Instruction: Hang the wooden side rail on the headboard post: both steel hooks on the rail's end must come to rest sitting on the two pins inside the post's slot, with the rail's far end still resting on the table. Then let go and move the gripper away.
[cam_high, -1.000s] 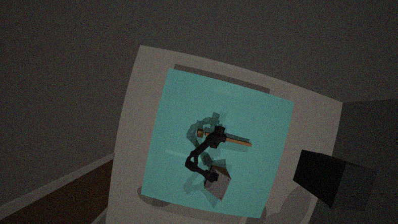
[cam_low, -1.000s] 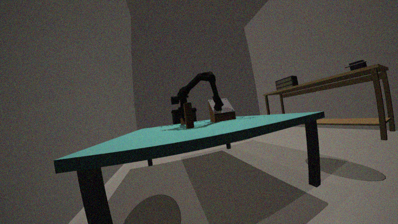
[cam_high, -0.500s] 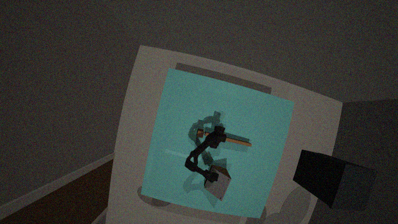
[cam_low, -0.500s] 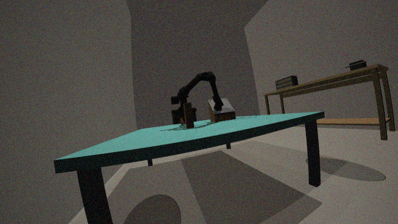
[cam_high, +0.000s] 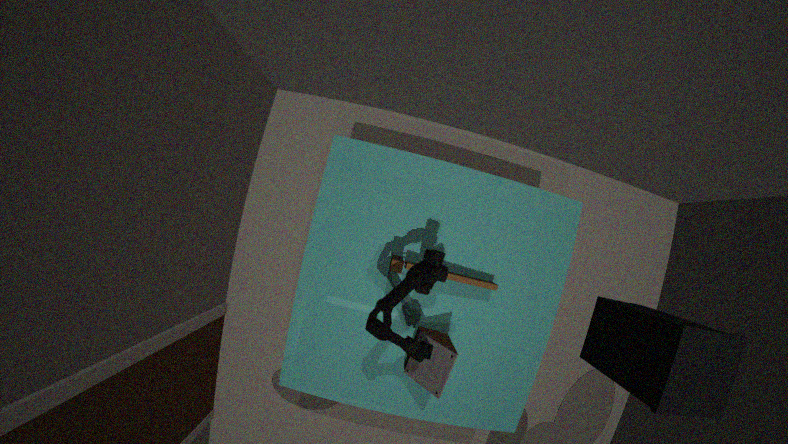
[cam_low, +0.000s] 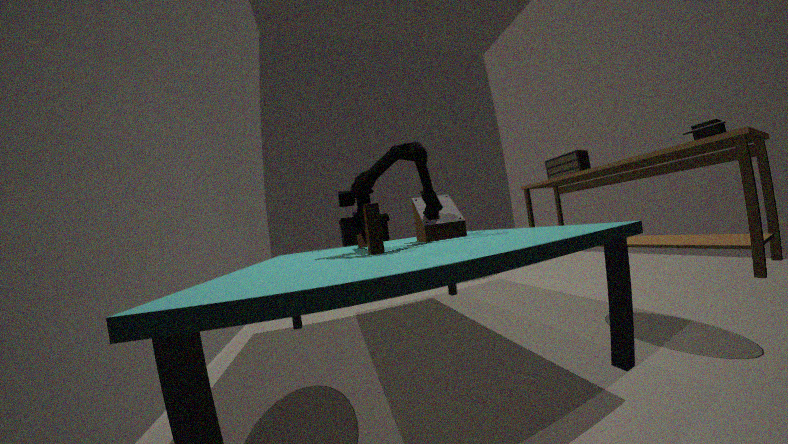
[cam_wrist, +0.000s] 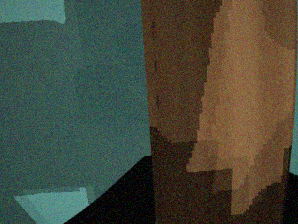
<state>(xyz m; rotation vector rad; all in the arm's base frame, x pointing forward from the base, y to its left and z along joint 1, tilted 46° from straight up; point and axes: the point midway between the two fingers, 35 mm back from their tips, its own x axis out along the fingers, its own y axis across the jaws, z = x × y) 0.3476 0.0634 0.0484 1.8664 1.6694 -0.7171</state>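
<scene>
Right now the headboard post is 13 cm to the left of my gripper tip and 4 cm above it.
</scene>
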